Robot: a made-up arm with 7 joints. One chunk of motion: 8 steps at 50 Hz.
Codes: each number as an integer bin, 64 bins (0 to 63) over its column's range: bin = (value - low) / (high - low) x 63, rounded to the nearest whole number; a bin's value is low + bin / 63 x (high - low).
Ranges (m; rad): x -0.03..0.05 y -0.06..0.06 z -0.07..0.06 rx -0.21..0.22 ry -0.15..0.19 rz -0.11..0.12
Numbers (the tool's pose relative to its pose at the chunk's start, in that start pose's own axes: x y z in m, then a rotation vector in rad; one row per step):
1: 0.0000 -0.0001 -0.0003 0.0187 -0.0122 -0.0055
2: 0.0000 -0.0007 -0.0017 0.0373 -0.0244 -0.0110
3: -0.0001 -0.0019 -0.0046 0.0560 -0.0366 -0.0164
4: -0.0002 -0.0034 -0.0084 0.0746 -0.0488 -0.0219
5: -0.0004 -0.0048 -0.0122 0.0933 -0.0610 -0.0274
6: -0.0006 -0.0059 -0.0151 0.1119 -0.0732 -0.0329
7: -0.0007 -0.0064 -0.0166 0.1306 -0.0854 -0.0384
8: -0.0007 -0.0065 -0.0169 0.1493 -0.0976 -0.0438
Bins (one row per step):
1: 24 31 34 34 26 29
2: 24 31 33 36 23 27
3: 24 31 32 39 21 26
4: 23 30 30 42 19 24
5: 23 29 28 44 16 23
6: 23 28 27 47 14 21
7: 23 28 26 50 12 20
8: 23 28 26 53 10 18

